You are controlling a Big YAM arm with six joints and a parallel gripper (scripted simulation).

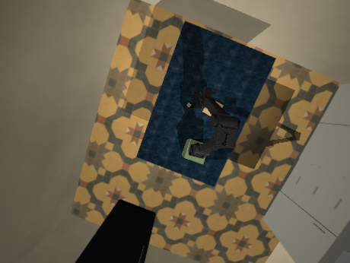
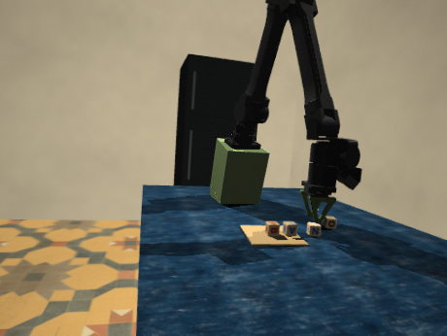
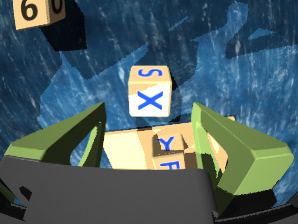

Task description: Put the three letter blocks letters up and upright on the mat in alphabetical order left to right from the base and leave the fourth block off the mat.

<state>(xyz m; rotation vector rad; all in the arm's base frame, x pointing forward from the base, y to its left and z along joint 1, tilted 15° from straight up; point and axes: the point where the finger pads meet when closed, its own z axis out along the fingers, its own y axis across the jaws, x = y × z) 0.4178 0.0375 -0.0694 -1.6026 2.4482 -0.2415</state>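
Right now the tan mat is 12 cm to the right of my hand, 5 cm below it and 2 cm behind it.
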